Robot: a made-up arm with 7 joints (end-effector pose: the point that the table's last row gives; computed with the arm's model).
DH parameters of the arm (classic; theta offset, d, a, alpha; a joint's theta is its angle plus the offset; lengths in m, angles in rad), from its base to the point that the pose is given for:
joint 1: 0 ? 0 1.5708
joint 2: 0 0.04 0 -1.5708
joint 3: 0 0.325 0.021 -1.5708
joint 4: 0 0.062 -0.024 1.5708
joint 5: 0 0.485 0 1.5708
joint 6: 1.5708 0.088 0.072 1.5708
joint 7: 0 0.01 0 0
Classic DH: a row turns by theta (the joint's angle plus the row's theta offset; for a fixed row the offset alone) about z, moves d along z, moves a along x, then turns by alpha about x.
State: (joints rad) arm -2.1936 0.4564 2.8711 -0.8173 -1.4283 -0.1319 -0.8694
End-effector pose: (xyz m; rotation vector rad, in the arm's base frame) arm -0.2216 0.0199 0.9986 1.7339 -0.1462 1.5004
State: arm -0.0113 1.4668 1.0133 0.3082 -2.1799 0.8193 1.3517
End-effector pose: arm -0.8626 0.1497 0.2714 1.3865 0.3985 -2.3727
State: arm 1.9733 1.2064 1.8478 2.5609 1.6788 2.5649 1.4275
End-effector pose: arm -0.1493 -0.0203 0.1476 -0.9367 -0.5090 0.8098
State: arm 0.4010 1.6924 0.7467 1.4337 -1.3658 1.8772 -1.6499
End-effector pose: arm -0.6414 0.1242 0.4508 -1.0058 -0.4563 0.4649
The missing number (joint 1, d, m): 0.246
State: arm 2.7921 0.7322 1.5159 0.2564 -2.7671 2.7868 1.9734
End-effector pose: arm 0.5440 -0.2757 0.6945 1.6791 0.1282 -0.1897
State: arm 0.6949 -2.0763 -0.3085 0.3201 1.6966 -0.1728 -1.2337
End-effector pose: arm 0.4756 0.3624 -0.3929 -1.3229 -0.9688 0.3643
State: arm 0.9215 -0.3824 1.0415 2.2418 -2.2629 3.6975 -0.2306
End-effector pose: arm -0.1874 0.3628 0.3385 1.1836 -0.5571 0.2149
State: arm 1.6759 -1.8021 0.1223 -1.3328 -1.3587 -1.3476 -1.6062
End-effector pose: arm 0.0779 0.4583 0.6253 1.5318 2.3153 -0.3625
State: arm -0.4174 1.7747 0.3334 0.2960 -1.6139 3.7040 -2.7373
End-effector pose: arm -0.6808 0.3077 0.1132 1.4157 1.6921 1.5412
